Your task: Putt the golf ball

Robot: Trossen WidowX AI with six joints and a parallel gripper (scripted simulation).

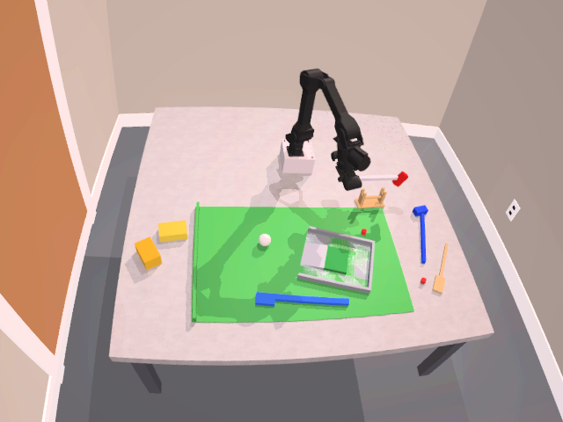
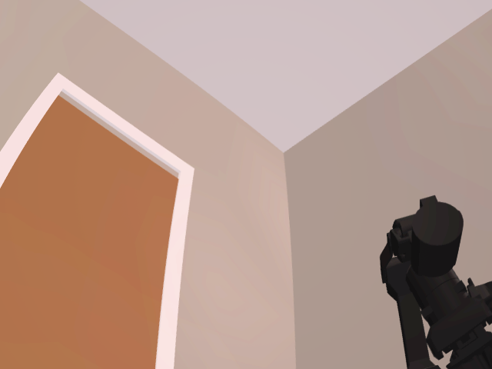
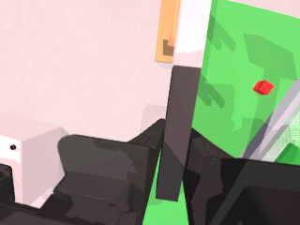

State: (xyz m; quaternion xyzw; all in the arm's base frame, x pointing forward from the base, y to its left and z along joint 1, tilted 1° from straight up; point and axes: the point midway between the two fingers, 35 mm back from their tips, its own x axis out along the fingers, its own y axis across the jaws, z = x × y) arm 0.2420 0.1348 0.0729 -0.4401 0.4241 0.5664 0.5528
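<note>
Right now the red putter is 1 cm behind my gripper tip, 11 cm to the left of it and 3 cm above it. Round my gripper tip: blue hammer: 16 cm ahead, 31 cm to the left, 10 cm below; green mat: 23 cm ahead, 20 cm to the right, 11 cm below; wooden stand: 1 cm behind, 13 cm to the left, 8 cm below.
</note>
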